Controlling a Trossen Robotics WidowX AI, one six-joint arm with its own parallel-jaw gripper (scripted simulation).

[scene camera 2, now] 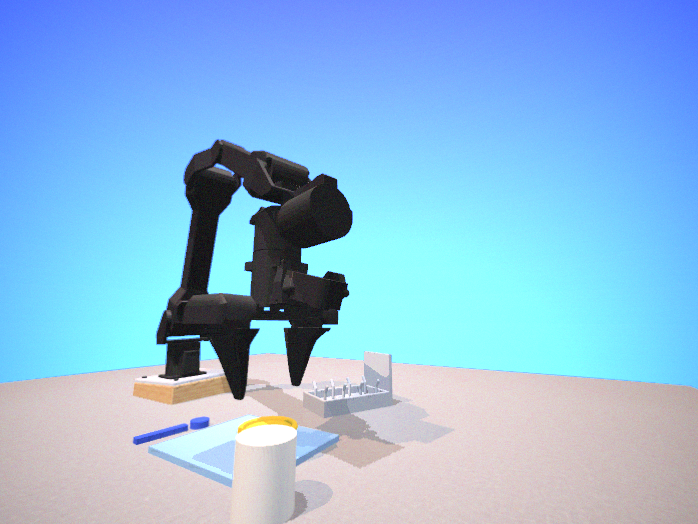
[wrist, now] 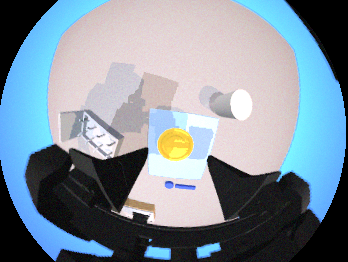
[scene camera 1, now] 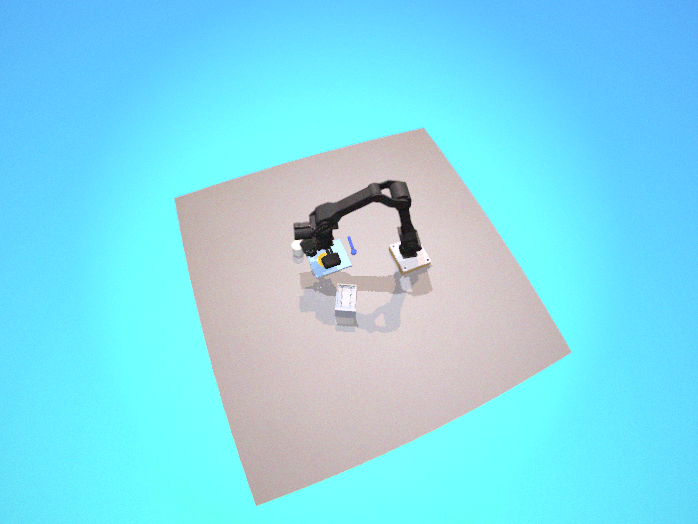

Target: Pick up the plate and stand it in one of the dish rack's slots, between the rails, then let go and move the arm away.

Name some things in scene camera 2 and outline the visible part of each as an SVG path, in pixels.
My gripper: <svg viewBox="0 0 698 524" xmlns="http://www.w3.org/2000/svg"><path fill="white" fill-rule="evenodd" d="M344 274L327 271L323 278L308 275L308 264L302 263L301 255L296 252L274 249L255 251L253 253L253 261L245 262L245 271L252 272L250 296L227 293L194 295L185 306L183 324L208 324L208 328L199 328L199 333L205 333L208 336L220 360L234 398L243 400L247 387L250 345L260 328L250 328L251 321L289 321L291 328L284 328L291 384L293 386L300 386L316 341L331 329L322 328L322 325L338 325L338 311L341 308L342 299L349 296L349 291L347 290L348 283L345 281Z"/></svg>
A grey dish rack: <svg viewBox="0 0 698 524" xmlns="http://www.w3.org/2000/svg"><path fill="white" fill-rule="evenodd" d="M392 354L364 351L364 375L360 385L351 386L350 379L347 377L348 386L344 383L343 387L335 388L333 379L330 379L332 388L328 389L329 386L326 385L325 389L317 390L316 381L313 381L314 391L303 392L303 407L323 418L393 406Z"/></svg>
